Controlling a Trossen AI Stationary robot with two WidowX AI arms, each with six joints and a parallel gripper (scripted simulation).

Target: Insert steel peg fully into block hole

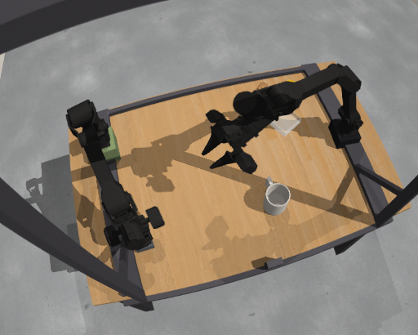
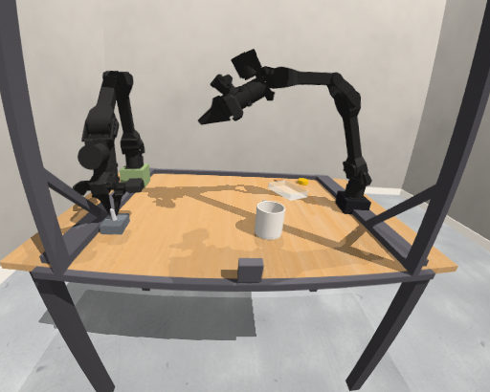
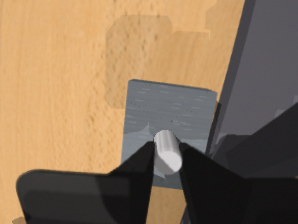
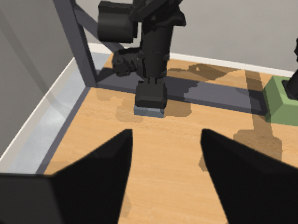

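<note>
Right now the steel peg is 5 cm below my left hand. Also, from my left hand: yellow disc: 60 cm to the right, 59 cm ahead, 7 cm below; clear tray: 51 cm to the right, 44 cm ahead, 7 cm below.
</note>
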